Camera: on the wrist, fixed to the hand. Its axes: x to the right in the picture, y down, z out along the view.
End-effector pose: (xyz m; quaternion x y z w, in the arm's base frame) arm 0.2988 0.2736 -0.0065 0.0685 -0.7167 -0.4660 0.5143
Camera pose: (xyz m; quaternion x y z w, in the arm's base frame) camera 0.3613 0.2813 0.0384 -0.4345 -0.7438 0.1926 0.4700
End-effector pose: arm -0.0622 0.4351 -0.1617 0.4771 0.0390 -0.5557 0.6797
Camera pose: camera 0.0077 0.4654 -0.1483 0.3642 -0.5861 -0.0227 0.7234
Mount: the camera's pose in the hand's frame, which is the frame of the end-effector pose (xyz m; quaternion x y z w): -0.0031 0.0613 -0.0471 0.2290 -0.2350 0.6804 0.6553
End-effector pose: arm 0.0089 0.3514 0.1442 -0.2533 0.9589 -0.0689 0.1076
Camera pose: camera -0.0287 0.4095 0.1789 0.4949 0.7596 -0.1320 0.4007
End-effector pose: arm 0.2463 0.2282 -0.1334 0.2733 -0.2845 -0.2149 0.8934
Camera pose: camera 0.2875 0.2936 -0.1296 0.1396 -0.6315 0.4680 0.6022
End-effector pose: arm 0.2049 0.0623 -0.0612 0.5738 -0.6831 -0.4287 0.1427
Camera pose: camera 0.1976 0.0436 0.0135 -0.1568 -0.9697 -0.1622 0.0933
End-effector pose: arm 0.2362 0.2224 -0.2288 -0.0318 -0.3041 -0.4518 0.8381
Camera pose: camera 0.3052 0.2454 -0.2552 -0.1420 -0.4780 0.3513 0.7924
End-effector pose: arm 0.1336 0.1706 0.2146 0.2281 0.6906 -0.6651 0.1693
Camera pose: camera 0.1726 0.2179 0.1674 0.5018 0.1053 -0.5324 0.6735
